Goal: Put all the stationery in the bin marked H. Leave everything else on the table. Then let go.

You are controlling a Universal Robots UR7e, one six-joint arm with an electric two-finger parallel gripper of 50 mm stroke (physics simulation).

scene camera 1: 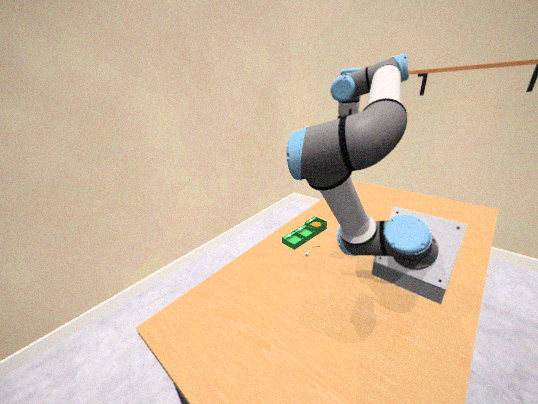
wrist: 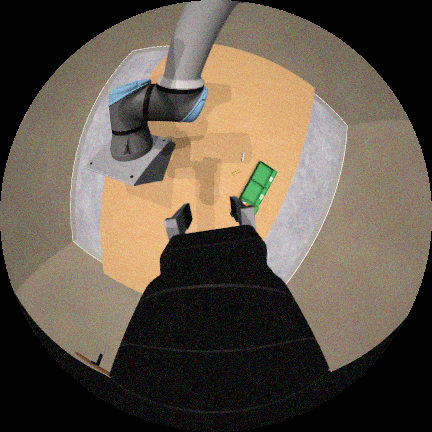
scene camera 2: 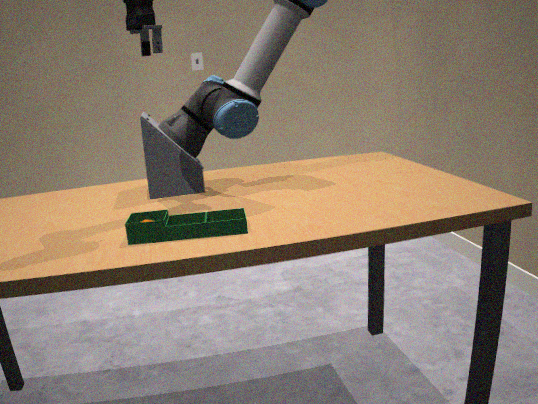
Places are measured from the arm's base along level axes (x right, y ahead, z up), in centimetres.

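Pixels of known places: gripper, fingertip midpoint: (wrist: 210,207) (scene camera 2: 152,54); arm's base at its link origin: (wrist: 131,146) (scene camera 2: 176,142).
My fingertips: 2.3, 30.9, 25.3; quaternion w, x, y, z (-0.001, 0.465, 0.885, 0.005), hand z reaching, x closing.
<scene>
Ahead of a thing's pixels: the offset from my fingertips to its middle, as dx, dy, dz. Level surfaces: height alone.
A green three-compartment bin @(-5.1, +16.8, -37.1) (scene camera 1: 295,240) (scene camera 2: 190,231) (wrist: 255,192) stands on the table; its white labels are too small to read. An orange block @(+3.2, +16.1, -36.9) (scene camera 1: 316,224) (scene camera 2: 147,221) (wrist: 245,204) lies in the end compartment with the raised walls, partly hidden by a finger in the wrist view. A small silver bolt @(-15.9, +6.3, -38.9) (scene camera 1: 307,253) (wrist: 243,156) and a thin yellowish piece @(-9.1, +6.7, -38.9) (scene camera 1: 316,246) (wrist: 236,172) lie on the table beside the bin. My gripper (scene camera 2: 152,53) (wrist: 210,207) is open and empty, high above the table. It is hidden behind the arm in scene camera 1.
The arm's grey base plate (scene camera 1: 454,240) (scene camera 2: 172,170) (wrist: 112,167) stands on the wooden table @(dz -39.4) (scene camera 1: 250,320) (scene camera 2: 350,200) (wrist: 280,110), across from the bin. The bin is near one long table edge. The arm's shadows fall across the table.
</scene>
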